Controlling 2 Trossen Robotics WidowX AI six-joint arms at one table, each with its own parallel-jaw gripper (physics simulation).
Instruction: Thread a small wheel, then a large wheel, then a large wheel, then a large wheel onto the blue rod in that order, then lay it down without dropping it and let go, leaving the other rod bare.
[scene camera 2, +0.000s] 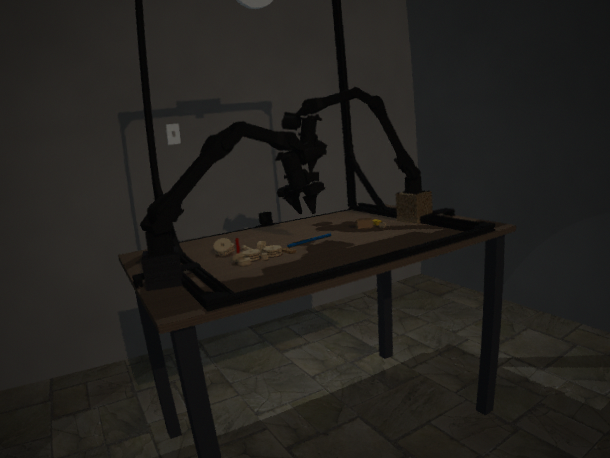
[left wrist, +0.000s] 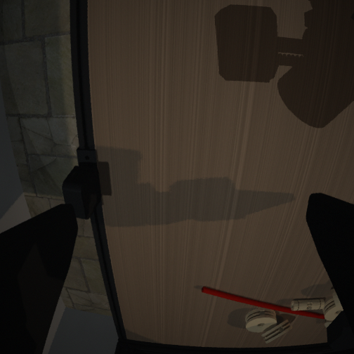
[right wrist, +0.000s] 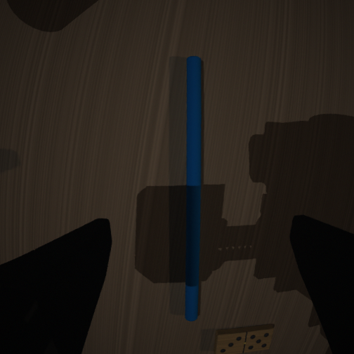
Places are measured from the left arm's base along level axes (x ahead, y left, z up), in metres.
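Pixels of known places: right gripper, fingertip midpoint: (scene camera 2: 307, 213); left arm's base, link origin: (scene camera 2: 413, 192); right arm's base, link origin: (scene camera 2: 160, 252).
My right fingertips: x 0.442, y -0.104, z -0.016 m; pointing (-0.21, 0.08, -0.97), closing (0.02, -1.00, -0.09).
For each thing: its middle in the pictures, then the offset to it from my right fingertips.
- blue rod, body centre: (scene camera 2: 309, 240) 0.005 m ahead, 0.009 m left, 0.088 m down
- red rod, body centre: (scene camera 2: 237, 247) 0.213 m ahead, 0.119 m right, 0.088 m down
- pale wheel, body centre: (scene camera 2: 223, 246) 0.275 m ahead, 0.103 m right, 0.068 m down
- brown block, body centre: (scene camera 2: 364, 223) 0.248 m back, 0.018 m left, 0.078 m down
- yellow item, body centre: (scene camera 2: 376, 222) 0.310 m back, 0.020 m left, 0.085 m down
The blue rod (scene camera 2: 309, 240) (right wrist: 194, 125) lies flat on the table with no wheel on it. The red rod (scene camera 2: 238, 245) (left wrist: 250, 301) lies near several pale wheels and small pieces. One pale wheel (scene camera 2: 223, 247) is left of it in the scene view; another (scene camera 2: 272, 251) lies nearer the blue rod. A pale wheel (left wrist: 261, 321) shows low in the left wrist view. Which wheels are large or small is hard to tell. My right gripper (scene camera 2: 307, 211) (right wrist: 202, 230) is open and empty, above the blue rod. My left gripper (scene camera 2: 312, 165) (left wrist: 193, 212) is open and empty, higher up behind it.
A domino (right wrist: 245, 340) lies near one end of the blue rod. A pale cylinder (left wrist: 307, 304) and a slotted piece (left wrist: 276, 331) lie beside the red rod. A brown block (scene camera 2: 365, 224) and a yellow item (scene camera 2: 376, 222) lie farther right. A black device (scene camera 2: 265, 218) (left wrist: 82, 192) stands at the back edge.
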